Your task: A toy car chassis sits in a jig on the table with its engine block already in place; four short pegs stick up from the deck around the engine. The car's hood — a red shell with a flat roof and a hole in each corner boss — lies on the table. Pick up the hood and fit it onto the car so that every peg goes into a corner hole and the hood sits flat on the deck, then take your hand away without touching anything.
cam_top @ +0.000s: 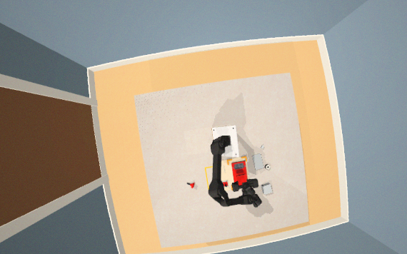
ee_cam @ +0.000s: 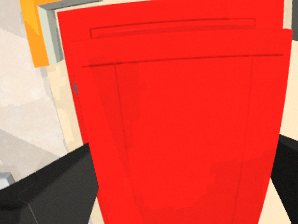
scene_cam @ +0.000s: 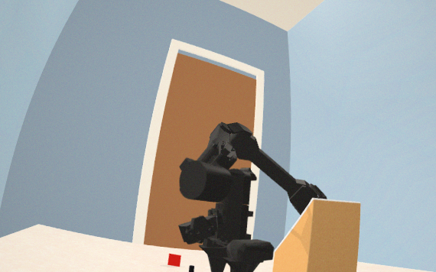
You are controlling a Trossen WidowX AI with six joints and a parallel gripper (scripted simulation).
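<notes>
The jig is 40 mm below my gripper tip, 40 mm behind it and 30 mm to the right of it. Round my gripper tip: small white wheel (230 mm to the left, 70 mm behind, 40 mm below); then red hood (10 mm above).
</notes>
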